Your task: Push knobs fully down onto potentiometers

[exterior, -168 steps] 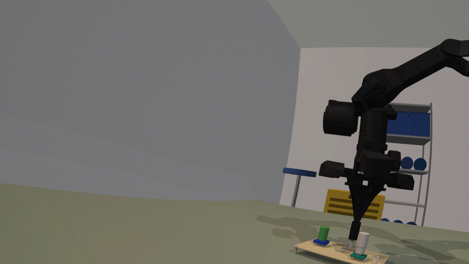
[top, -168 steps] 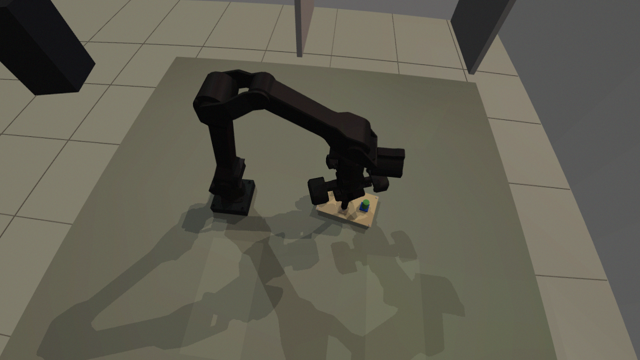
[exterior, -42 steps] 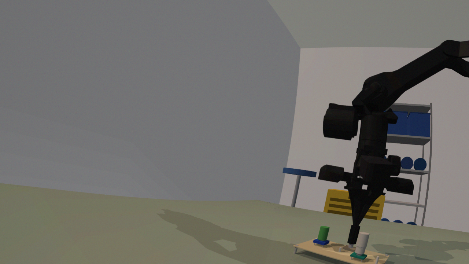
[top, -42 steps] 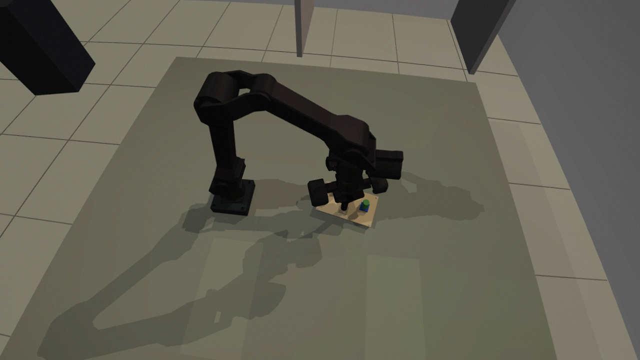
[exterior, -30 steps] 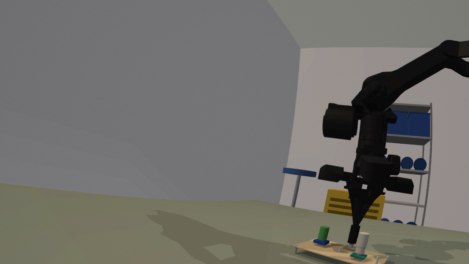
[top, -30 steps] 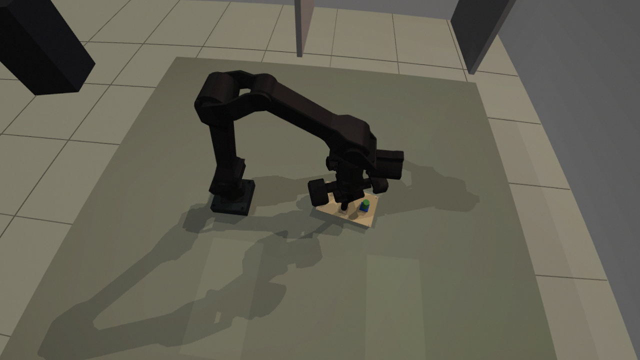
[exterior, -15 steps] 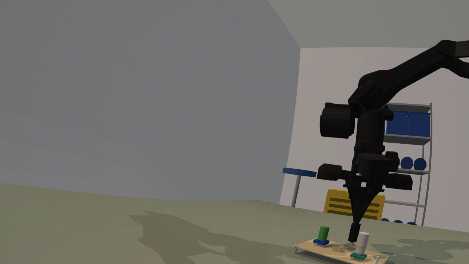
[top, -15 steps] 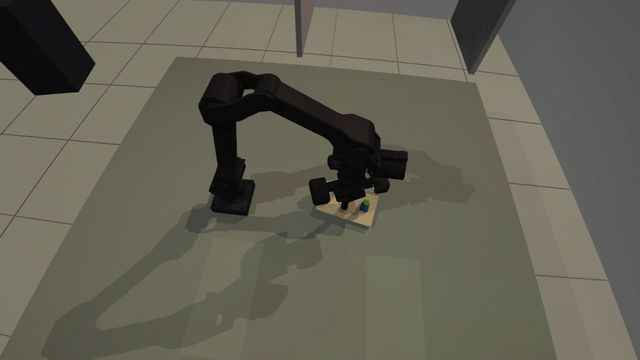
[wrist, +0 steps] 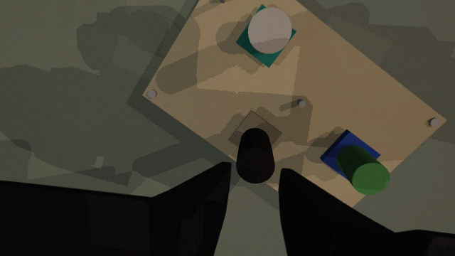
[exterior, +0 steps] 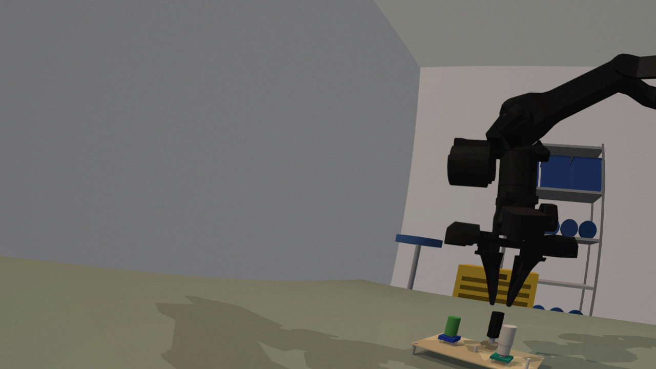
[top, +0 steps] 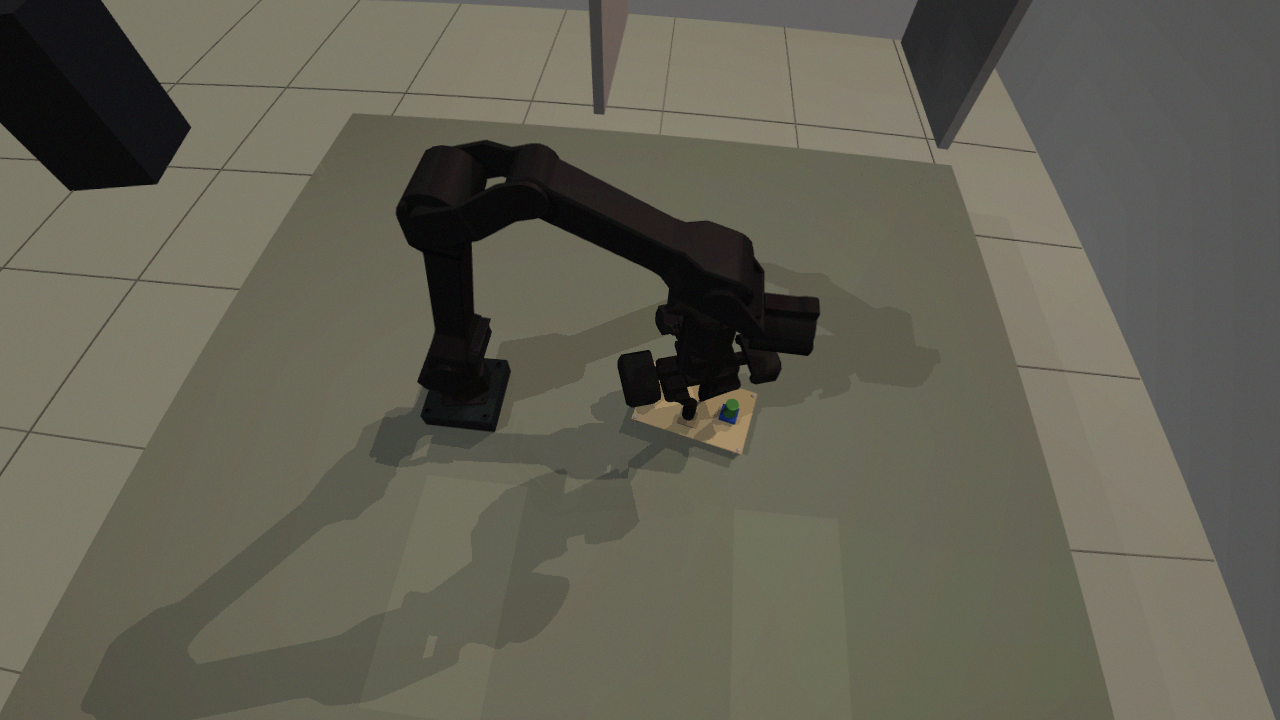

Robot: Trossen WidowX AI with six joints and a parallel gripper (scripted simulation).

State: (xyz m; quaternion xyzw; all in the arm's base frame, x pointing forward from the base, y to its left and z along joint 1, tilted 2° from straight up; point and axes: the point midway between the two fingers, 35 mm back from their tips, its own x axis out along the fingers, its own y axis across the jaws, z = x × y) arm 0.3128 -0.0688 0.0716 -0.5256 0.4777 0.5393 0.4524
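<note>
The black knob lies 30 mm below my gripper tip. Also, from my gripper tip: white knob 10 mm behind, 60 mm to the left, 30 mm below.
</note>
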